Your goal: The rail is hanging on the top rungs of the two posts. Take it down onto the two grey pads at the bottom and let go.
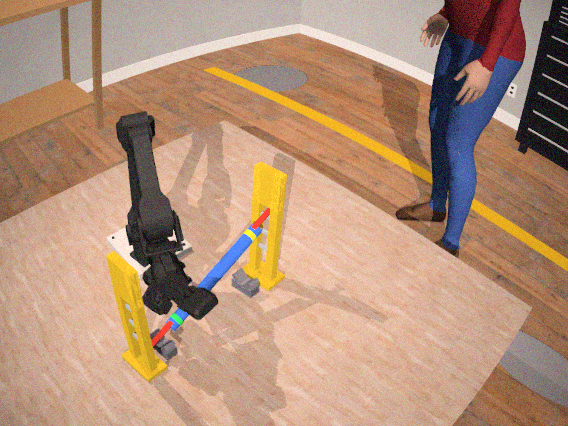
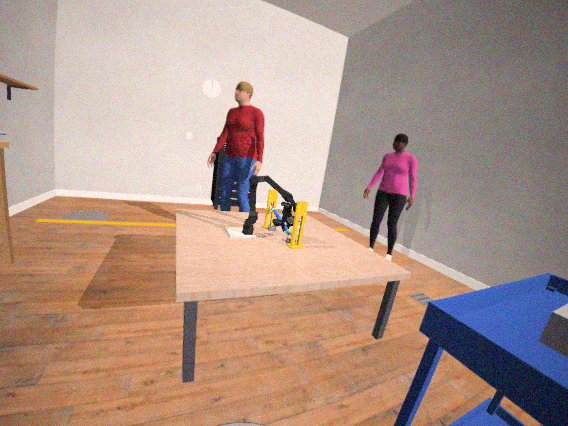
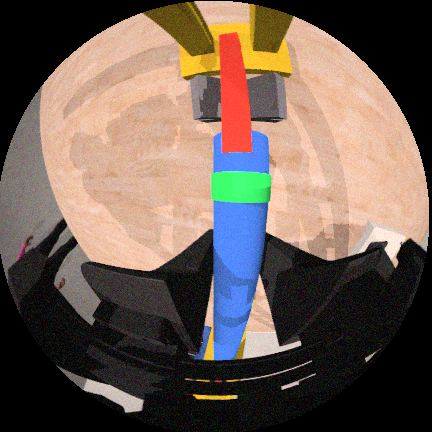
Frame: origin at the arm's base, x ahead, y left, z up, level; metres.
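Seen in the pictures: gripper, between the fingertips: point(image 1: 191, 314) point(image 2: 285, 231) point(image 3: 233, 234); arm's base, origin of its link: point(image 2: 247, 233).
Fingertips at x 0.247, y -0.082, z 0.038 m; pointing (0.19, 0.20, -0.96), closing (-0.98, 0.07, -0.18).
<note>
Offsets run from my fingertips to a thing's middle. Level surfaces: height alone.
The blue rail {dx -0.002, dy +0.077, dz +0.055 m} point(image 1: 227, 262) point(image 2: 278, 215) point(image 3: 239, 225), with red end pins, is tilted. Its green-banded end is low, close above the near grey pad {dx -0.007, dy -0.091, dz -0.034 m} point(image 1: 167, 348) point(image 3: 272, 100), by the near yellow post {dx -0.008, dy -0.153, dz +0.095 m} point(image 1: 142, 320) point(image 2: 299, 222) point(image 3: 271, 30). Its yellow-banded end is much higher, at the far yellow post {dx +0.003, dy +0.247, dz +0.095 m} point(image 1: 275, 225) point(image 2: 271, 205), well above the far grey pad {dx +0.001, dy +0.185, dz -0.034 m} point(image 1: 245, 284) point(image 2: 272, 228). My gripper point(image 1: 189, 303) point(image 2: 285, 220) point(image 3: 233, 234) is shut on the rail between the two bands, nearer the green one. Whether the green-end pin touches anything is hard to tell.
The posts stand on the wooden table {dz -0.055 m} point(image 1: 350, 320) point(image 2: 225, 270). The arm's white base plate point(image 1: 119, 241) point(image 2: 240, 233) is beside them. One person point(image 1: 460, 125) point(image 2: 245, 135) stands behind the table, another point(image 2: 397, 175) farther right. A blue cart point(image 2: 480, 345) stands at the front right.
</note>
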